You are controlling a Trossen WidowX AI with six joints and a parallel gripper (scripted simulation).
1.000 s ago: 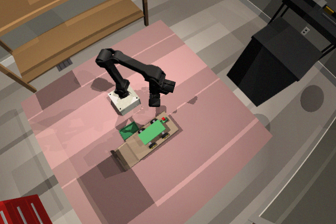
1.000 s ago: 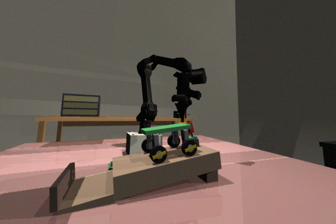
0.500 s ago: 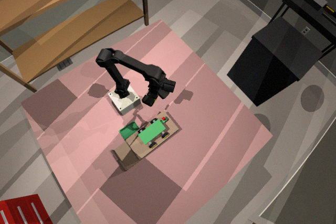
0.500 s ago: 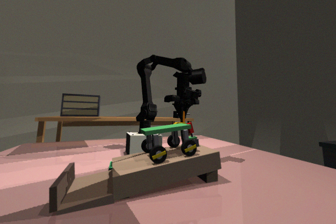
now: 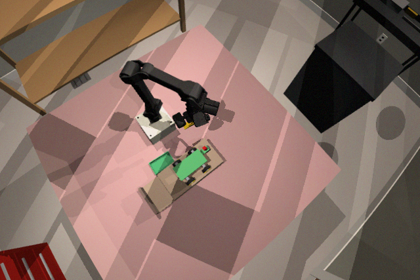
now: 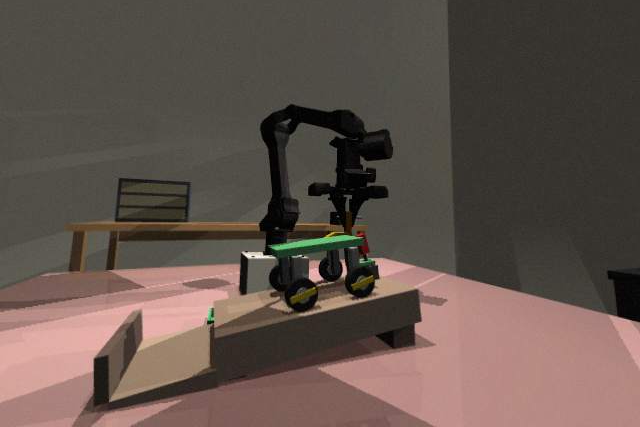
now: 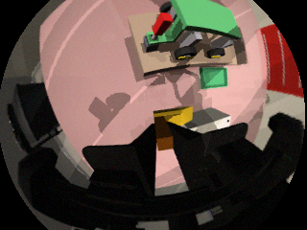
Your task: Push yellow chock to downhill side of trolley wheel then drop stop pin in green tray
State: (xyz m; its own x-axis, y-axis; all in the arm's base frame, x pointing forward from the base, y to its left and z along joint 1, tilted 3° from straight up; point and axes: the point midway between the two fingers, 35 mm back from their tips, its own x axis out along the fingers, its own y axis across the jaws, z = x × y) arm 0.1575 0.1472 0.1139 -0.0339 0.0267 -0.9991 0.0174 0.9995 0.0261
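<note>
Right now the yellow chock is 2 cm to the right of my gripper tip and 1 cm below it. Also, from my gripper tip: brown ramp: 17 cm ahead, 13 cm below, 12 cm to the right; then green-decked trolley: 17 cm ahead, 12 cm to the right, 6 cm below; then red-headed stop pin: 14 cm ahead, 5 cm below, 2 cm to the right.
</note>
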